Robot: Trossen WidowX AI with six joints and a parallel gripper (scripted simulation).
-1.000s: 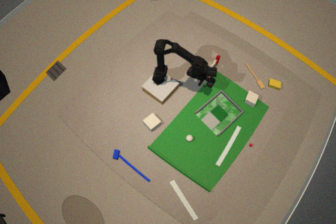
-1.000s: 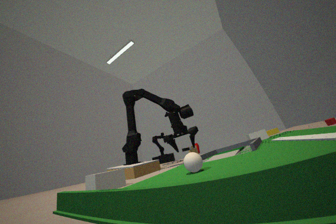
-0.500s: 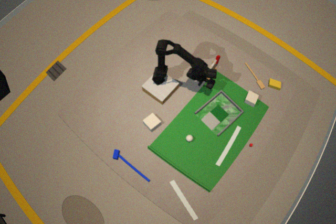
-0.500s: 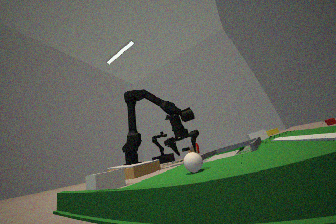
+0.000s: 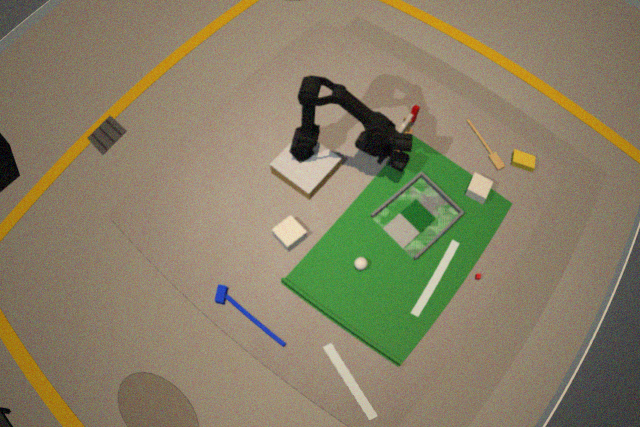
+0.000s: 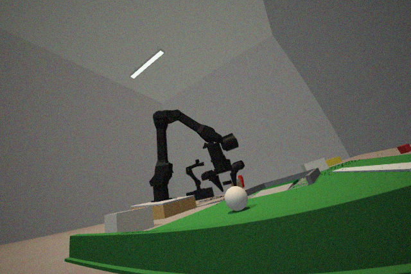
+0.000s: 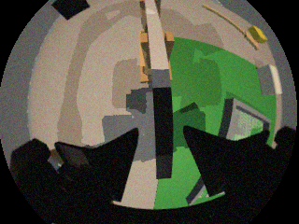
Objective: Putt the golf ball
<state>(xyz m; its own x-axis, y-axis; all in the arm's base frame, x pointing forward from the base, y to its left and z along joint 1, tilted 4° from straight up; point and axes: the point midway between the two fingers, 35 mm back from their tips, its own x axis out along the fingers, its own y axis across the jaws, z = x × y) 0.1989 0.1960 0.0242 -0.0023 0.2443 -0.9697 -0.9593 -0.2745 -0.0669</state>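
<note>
Right now my gripper tip is 4 cm past the red putter, 11 cm to the right of it and 3 cm below it. From my gripper tip the other things lie so: green mat (28 cm ahead, 14 cm to the right, 3 cm below); small red marker (54 cm ahead, 5 cm to the right, 2 cm below); white golf ball (23 cm ahead, 32 cm to the right, 1 cm below).
</note>
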